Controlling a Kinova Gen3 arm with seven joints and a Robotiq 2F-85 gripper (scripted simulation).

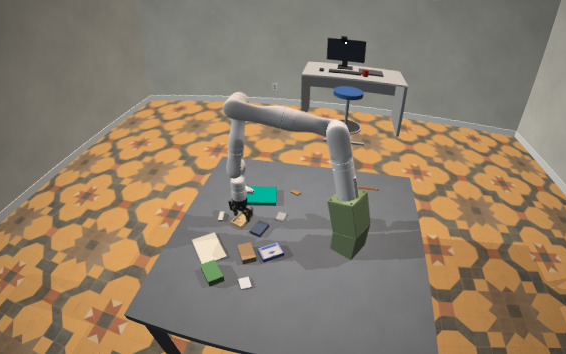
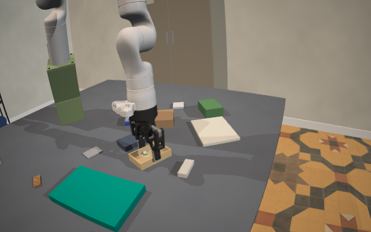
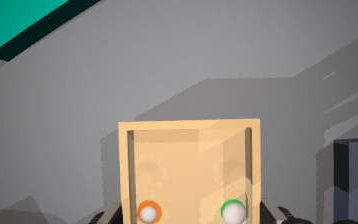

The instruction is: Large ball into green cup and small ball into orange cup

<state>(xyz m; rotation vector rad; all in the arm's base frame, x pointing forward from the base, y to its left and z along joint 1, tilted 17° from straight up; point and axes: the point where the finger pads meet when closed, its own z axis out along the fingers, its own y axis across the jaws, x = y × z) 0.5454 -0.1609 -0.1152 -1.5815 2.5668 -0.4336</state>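
The covered wooden puzzle is 20 mm below my hand. The rest, counted from my hand: small white block: 120 mm ahead, 20 mm to the right, 20 mm below; dark blue block: 100 mm behind, 60 mm to the left, 20 mm below; grey tile: 200 mm behind, 40 mm to the right, 20 mm below.
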